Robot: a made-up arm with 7 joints.
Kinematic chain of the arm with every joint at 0, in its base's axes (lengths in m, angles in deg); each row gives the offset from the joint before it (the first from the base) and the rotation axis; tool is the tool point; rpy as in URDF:
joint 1: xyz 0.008 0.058 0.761 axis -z
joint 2: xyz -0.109 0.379 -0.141 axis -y
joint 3: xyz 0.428 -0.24 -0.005 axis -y
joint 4: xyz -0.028 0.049 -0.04 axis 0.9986 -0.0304 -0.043
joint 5: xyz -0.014 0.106 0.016 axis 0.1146 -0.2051 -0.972
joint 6: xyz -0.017 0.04 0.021 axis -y
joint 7: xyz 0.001 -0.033 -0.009 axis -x
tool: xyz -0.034 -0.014 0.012 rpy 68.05 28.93 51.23
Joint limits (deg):
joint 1: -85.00..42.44
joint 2: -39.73..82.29
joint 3: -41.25..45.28
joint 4: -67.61..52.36
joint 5: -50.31..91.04
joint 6: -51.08..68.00
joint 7: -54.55..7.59
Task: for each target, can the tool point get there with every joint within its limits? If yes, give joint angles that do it. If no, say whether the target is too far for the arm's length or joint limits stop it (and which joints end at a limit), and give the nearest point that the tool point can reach.
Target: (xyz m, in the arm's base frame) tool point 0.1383 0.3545 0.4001
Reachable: yes | joints -6.99 -26.29 4.50 -28.73 -3.35 18.04 -30.30
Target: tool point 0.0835 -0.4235 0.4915
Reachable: no: joint limits stop it (at a limit: joint 1, joint 3, joint 4, joint 5, joint 6) | nearest point 0.3597 -0.0168 0.5100 | short by 0.492 m
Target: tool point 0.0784 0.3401 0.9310
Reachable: yes | joints -2.19 65.79 35.62 23.05 9.97 40.13 -42.49
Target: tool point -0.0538 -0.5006 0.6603
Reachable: no: joint limits stop it (at a limit: joint 1, joint 2, joint 4, joint 7) | nearest point -0.2245 -0.0683 0.9695 | short by 0.558 m
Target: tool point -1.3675 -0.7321 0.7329
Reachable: no: too far | nearest point -0.3370 -0.0214 0.9989 | short by 1.280 m
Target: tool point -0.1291 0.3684 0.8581
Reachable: yes | joints -57.17 51.42 29.90 -28.52 -13.31 -22.88 -33.76
